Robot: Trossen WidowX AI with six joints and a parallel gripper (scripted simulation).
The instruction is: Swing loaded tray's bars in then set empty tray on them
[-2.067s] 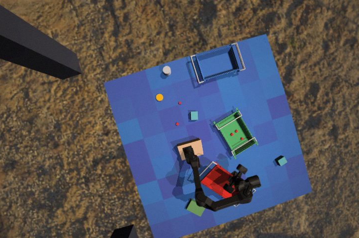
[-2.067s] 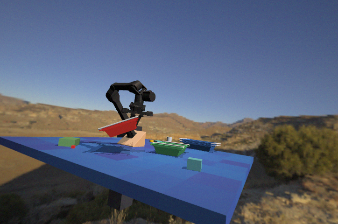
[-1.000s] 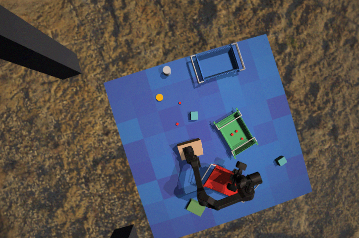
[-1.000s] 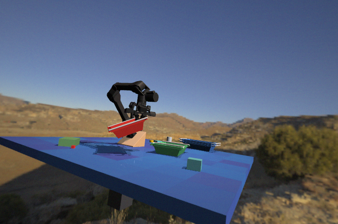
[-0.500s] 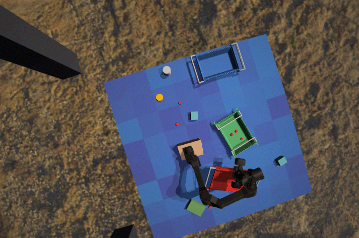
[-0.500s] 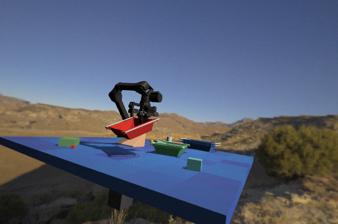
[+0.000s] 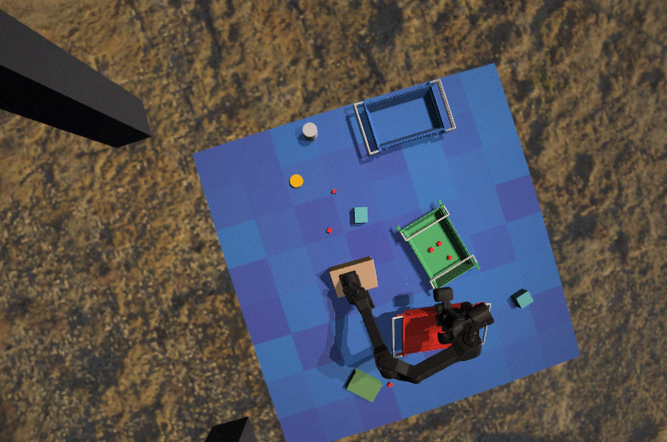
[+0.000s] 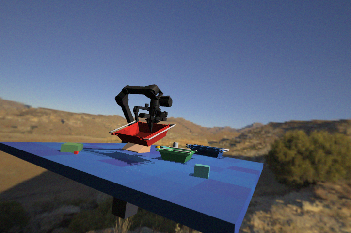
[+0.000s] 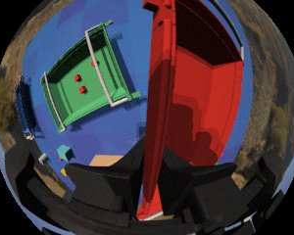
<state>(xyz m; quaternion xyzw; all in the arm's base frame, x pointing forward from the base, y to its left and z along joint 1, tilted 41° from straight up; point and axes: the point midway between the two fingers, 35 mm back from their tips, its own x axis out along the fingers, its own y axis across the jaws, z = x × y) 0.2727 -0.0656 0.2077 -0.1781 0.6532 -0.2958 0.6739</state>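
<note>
The red tray lies 1 cm behind my gripper tip and 8 cm to the right of it. From my gripper tip the other things lie so: small red block 8 cm ahead, 18 cm to the left, 15 cm below; then small red cube 23 cm behind, 30 cm to the right, 15 cm below; then green block 34 cm behind, 26 cm to the right, 14 cm below.
</note>
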